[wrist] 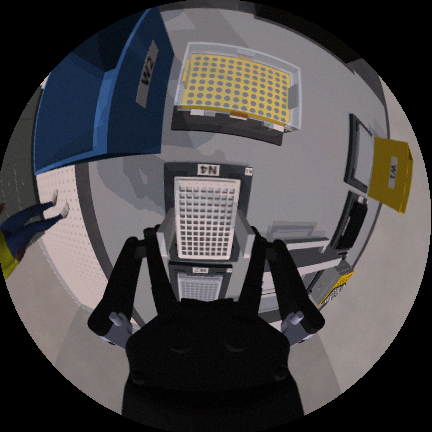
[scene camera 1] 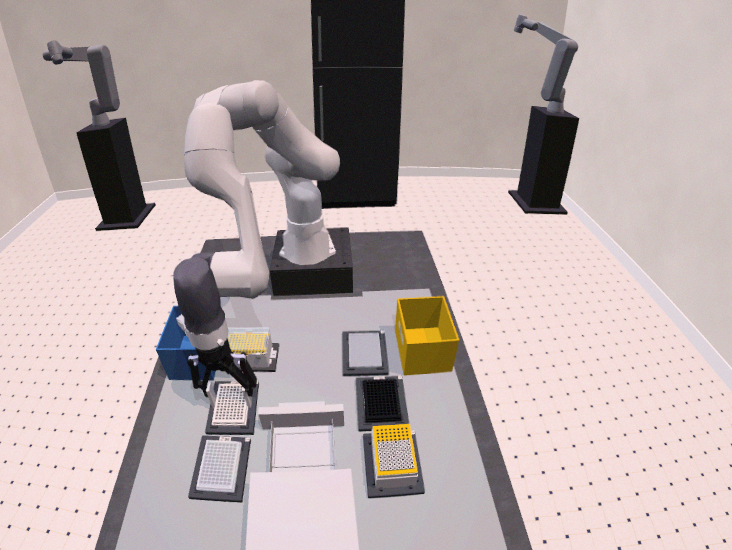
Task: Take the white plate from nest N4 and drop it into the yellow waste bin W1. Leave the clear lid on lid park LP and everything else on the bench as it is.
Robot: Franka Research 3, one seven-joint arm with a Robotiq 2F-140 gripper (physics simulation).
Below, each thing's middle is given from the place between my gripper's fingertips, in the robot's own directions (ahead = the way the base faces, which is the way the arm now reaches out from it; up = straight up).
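Scene:
Black plate (scene camera 1: 381, 400): my hand is 1 cm below it and 37 cm to the right of it. Yellow-topped rack (scene camera 1: 394, 460): 3 cm above my hand, 17 cm ahead of it, 38 cm to the left of it. Flat clear lid (scene camera 1: 364, 348): 18 cm behind my hand and 34 cm to the left of it.

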